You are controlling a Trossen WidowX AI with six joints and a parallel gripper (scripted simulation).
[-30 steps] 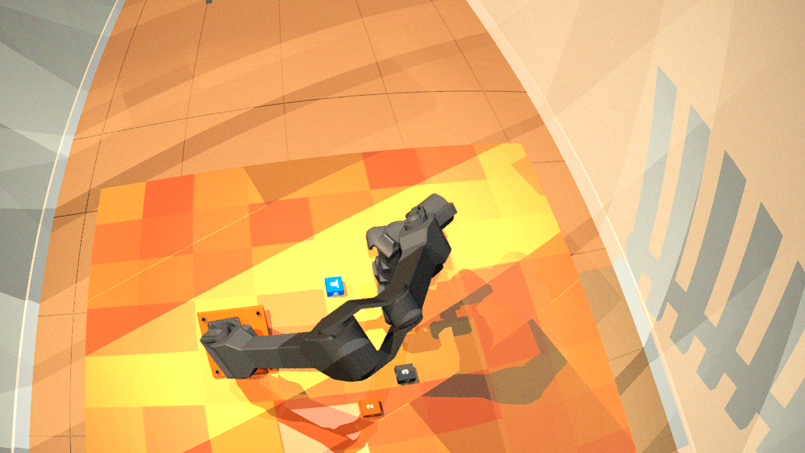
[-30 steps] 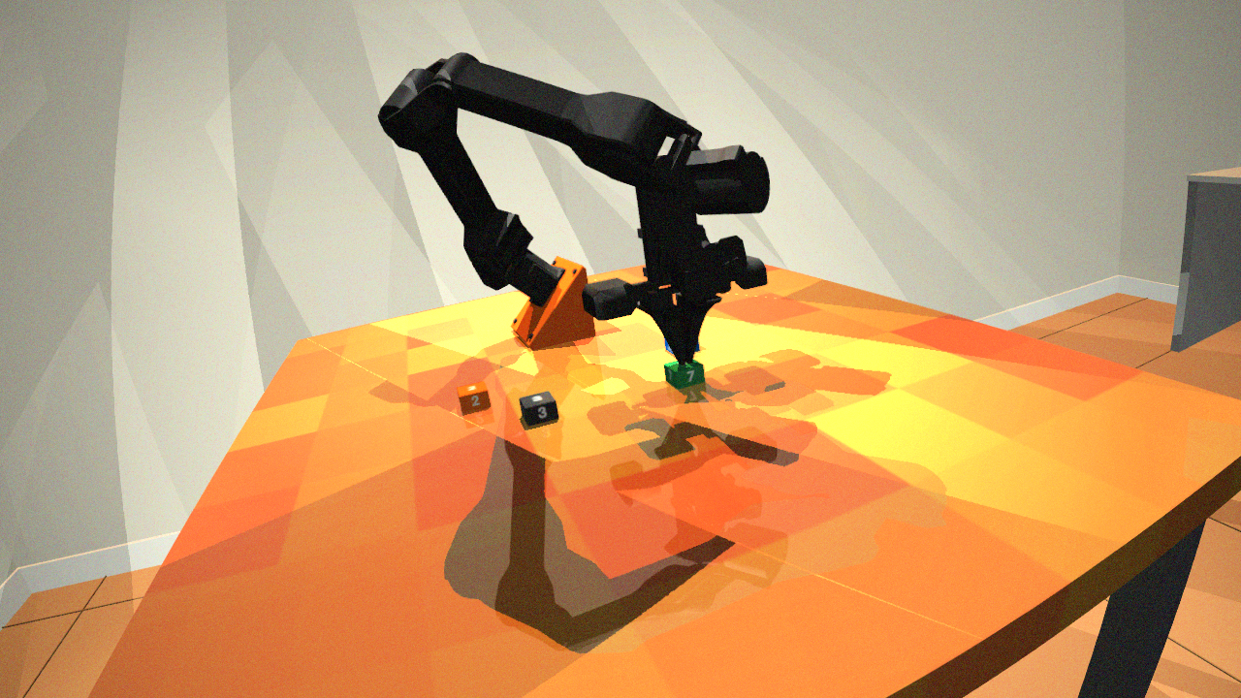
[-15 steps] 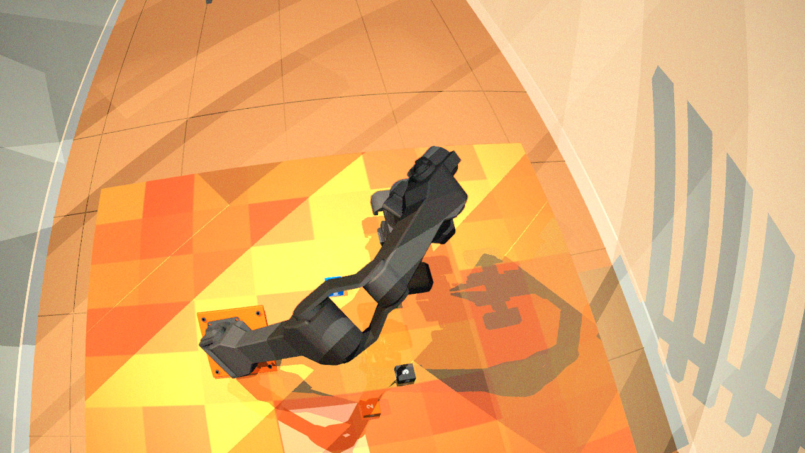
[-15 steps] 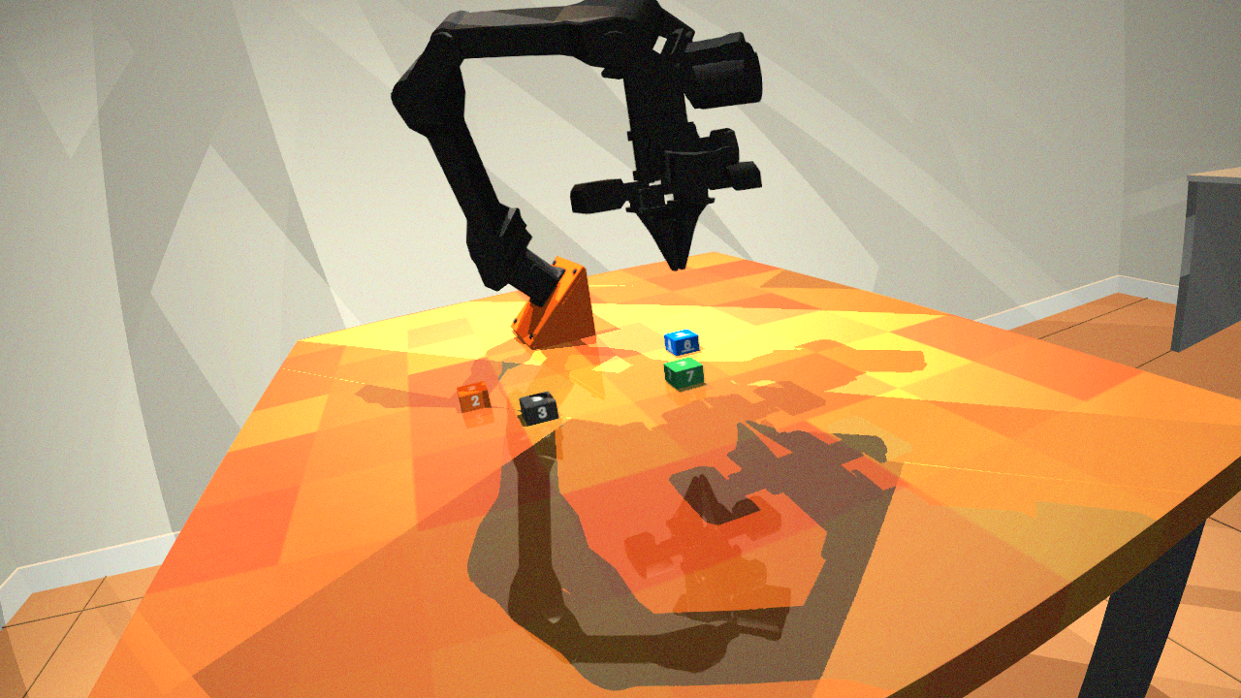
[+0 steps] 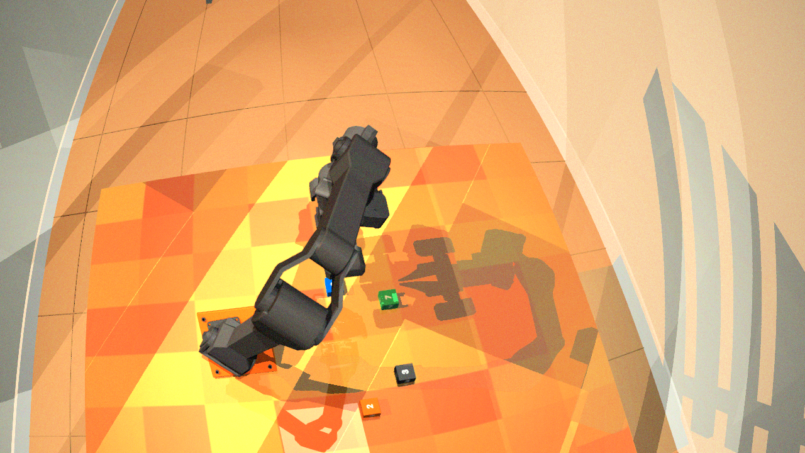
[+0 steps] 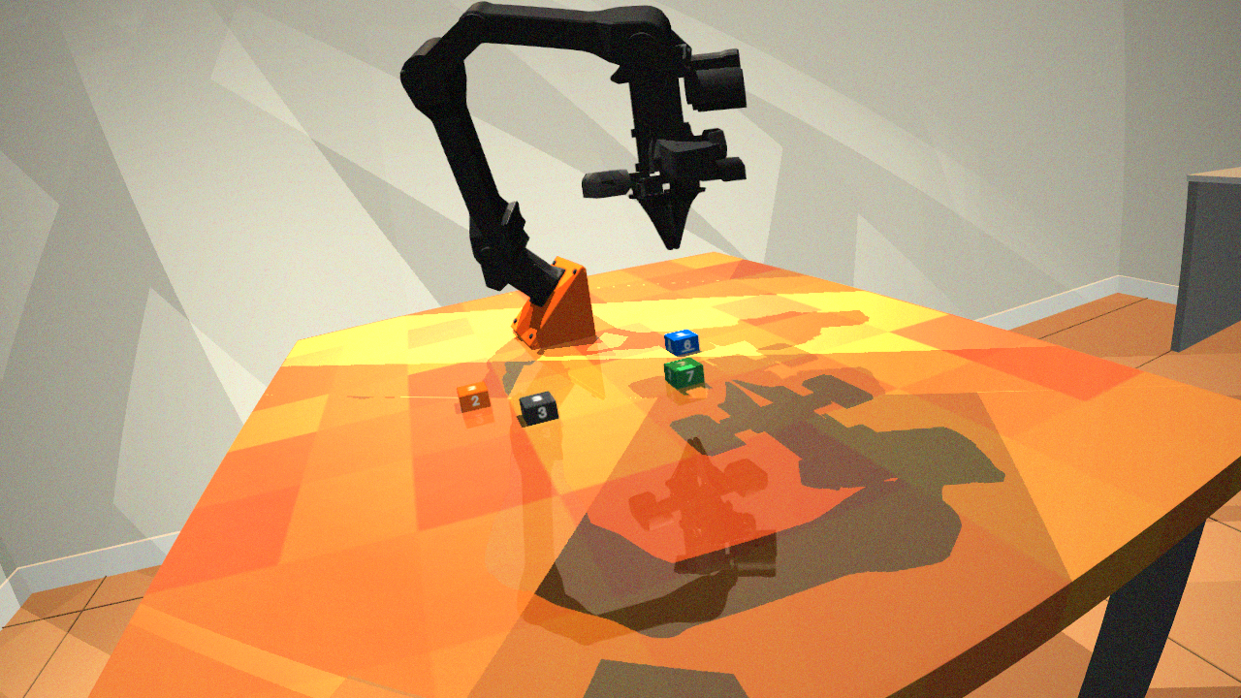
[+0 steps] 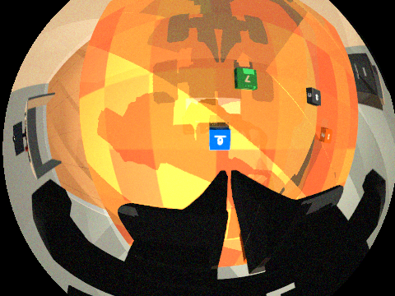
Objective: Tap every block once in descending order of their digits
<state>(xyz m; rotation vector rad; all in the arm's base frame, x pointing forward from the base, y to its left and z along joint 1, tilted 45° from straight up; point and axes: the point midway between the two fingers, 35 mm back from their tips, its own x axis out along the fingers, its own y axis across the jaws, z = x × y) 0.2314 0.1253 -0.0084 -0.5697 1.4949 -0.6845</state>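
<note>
My gripper tip is 110 mm above the blue block marked 6. Round my gripper tip: orange block marked 2: 260 mm to the right, 110 mm below; then black block marked 3: 80 mm ahead, 210 mm to the right, 110 mm below; then green block marked 7: 90 mm ahead, 50 mm to the right, 110 mm below.
</note>
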